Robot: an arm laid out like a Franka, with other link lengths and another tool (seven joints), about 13 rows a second.
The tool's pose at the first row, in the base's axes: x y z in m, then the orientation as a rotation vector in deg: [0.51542 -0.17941 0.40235 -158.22 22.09 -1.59]
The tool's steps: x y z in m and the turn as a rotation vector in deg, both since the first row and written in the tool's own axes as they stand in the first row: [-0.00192 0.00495 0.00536 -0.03 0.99 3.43]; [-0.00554 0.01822 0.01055 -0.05 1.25 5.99]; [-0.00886 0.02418 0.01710 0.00 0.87 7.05]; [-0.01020 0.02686 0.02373 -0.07 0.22 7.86]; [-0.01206 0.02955 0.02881 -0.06 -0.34 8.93]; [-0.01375 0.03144 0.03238 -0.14 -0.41 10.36]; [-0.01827 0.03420 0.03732 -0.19 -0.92 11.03]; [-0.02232 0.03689 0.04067 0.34 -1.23 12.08]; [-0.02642 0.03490 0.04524 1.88 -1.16 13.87]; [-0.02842 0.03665 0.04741 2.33 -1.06 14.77]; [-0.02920 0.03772 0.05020 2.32 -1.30 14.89]
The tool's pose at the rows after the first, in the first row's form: [0.51263 -0.18153 0.39567 -157.58 27.08 -2.10]; [0.50602 -0.19075 0.38632 -156.98 30.66 -1.82]; [0.50170 -0.19301 0.37822 -156.61 32.01 -1.03]; [0.50015 -0.19281 0.37111 -156.40 32.95 0.08]; [0.49800 -0.19301 0.36547 -156.03 34.25 1.11]; [0.49611 -0.19304 0.36152 -155.66 36.20 1.58]; [0.49137 -0.19263 0.35606 -155.45 36.97 2.46]; [0.48699 -0.19283 0.35210 -154.57 38.21 3.04]; [0.48387 -0.18838 0.34862 -152.48 40.33 3.07]; [0.48163 -0.18868 0.34604 -151.74 41.47 3.06]; [0.48079 -0.18849 0.34307 -151.69 41.57 3.42]
